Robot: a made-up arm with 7 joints. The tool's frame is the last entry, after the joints. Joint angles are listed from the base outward. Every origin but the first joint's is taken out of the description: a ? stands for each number. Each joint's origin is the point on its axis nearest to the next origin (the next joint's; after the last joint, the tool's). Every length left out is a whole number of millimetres.
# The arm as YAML. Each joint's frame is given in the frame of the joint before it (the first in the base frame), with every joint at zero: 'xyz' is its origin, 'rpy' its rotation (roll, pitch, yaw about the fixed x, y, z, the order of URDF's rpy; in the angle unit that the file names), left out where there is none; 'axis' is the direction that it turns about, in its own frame. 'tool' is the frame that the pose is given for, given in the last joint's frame.
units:
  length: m
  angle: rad
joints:
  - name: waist
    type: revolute
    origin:
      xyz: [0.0, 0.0, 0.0]
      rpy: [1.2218, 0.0, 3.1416]
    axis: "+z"
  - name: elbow
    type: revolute
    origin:
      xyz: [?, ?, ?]
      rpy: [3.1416, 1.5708, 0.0]
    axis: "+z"
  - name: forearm
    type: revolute
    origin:
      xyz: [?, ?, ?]
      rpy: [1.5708, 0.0, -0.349]
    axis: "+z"
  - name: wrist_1
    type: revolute
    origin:
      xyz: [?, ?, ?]
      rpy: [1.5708, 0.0, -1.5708]
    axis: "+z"
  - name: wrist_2
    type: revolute
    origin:
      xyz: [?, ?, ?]
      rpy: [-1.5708, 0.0, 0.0]
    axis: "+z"
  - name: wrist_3
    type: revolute
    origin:
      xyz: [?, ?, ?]
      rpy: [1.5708, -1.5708, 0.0]
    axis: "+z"
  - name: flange
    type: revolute
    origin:
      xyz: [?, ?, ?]
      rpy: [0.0, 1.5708, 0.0]
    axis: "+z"
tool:
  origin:
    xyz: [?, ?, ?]
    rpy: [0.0, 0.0, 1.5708]
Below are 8 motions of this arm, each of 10 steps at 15 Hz.
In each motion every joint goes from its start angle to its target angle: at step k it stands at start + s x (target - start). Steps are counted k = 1, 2, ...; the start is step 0. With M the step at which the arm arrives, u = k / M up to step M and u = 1 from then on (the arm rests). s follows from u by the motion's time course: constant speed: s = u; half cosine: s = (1 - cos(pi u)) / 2; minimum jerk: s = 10 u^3 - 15 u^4 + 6 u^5.
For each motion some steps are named. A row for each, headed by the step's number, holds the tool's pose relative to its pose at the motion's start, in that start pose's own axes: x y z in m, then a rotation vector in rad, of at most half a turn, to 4 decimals.
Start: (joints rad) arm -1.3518 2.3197 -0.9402 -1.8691 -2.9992 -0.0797 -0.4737
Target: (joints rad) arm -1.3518 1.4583 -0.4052 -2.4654 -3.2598 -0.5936 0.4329
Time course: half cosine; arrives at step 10
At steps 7, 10:
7: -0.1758 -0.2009 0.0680 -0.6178 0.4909 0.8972
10: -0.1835 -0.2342 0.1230 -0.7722 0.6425 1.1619

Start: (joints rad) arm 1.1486 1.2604 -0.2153 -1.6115 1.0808 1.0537 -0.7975
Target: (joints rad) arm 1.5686 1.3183 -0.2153 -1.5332 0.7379 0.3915 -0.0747
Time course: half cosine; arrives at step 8
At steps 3, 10:
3: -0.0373 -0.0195 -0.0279 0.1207 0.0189 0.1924
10: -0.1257 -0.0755 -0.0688 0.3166 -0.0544 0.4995

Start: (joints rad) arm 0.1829 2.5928 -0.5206 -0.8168 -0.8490 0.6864 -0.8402
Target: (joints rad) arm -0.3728 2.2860 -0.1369 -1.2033 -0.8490 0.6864 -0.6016
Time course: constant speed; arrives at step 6
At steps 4, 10:
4: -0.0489 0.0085 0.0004 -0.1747 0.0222 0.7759
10: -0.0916 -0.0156 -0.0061 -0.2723 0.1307 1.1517

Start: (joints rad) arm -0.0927 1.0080 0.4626 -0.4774 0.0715 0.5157 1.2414
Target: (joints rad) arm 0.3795 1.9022 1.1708 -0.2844 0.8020 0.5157 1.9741
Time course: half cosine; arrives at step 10
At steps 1, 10:
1: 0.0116 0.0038 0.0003 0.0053 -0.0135 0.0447
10: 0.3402 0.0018 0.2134 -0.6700 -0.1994 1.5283

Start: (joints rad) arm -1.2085 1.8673 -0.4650 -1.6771 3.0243 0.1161 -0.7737
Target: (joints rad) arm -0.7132 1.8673 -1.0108 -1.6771 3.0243 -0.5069 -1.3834
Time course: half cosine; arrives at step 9
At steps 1, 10:
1: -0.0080 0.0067 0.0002 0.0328 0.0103 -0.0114
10: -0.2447 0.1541 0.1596 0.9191 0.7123 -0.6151

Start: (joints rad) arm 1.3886 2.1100 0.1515 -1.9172 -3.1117 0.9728 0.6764
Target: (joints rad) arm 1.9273 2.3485 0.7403 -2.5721 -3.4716 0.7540 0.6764
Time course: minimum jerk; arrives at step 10
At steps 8, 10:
8: -0.1256 0.1068 -0.1759 0.6366 0.3150 -0.3653
10: -0.1359 0.1170 -0.1815 0.6662 0.3486 -0.3927

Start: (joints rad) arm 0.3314 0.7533 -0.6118 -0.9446 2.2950 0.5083 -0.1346
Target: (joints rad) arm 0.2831 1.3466 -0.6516 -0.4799 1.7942 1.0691 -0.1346
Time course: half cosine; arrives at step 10
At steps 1, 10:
1: 0.0058 0.0027 0.0053 0.0198 -0.0013 -0.0150
10: 0.1638 0.0113 0.3086 0.9426 -0.0677 -0.1911

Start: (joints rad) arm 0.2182 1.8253 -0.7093 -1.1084 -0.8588 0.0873 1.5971
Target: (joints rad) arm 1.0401 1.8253 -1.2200 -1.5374 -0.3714 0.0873 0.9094
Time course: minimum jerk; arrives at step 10
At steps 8, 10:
8: -0.1964 -0.2237 0.2443 -1.1815 0.5078 -0.4963
10: -0.2036 -0.2254 0.2701 -1.2582 0.5410 -0.5075

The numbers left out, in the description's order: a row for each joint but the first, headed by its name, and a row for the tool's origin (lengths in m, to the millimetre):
elbow: 0.0 0.0 0.0
forearm: 0.058 0.16 0.0
wrist_1: 0.0 0.019 0.0
wrist_2: 0.037 -0.308 0.0
wrist_3: 0.0 0.0 0.0
flange: 0.0 0.0 0.0
tool: 0.0 0.0 0.0

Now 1 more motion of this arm.
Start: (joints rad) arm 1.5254 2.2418 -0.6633 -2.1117 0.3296 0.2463 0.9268
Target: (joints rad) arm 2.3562 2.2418 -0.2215 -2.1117 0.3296 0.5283 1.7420
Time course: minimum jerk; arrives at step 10
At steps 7, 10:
7: -0.0635 -0.0781 -0.0141 0.0391 0.3821 0.6105
10: -0.0761 -0.0946 -0.0127 0.0727 0.4528 0.7245

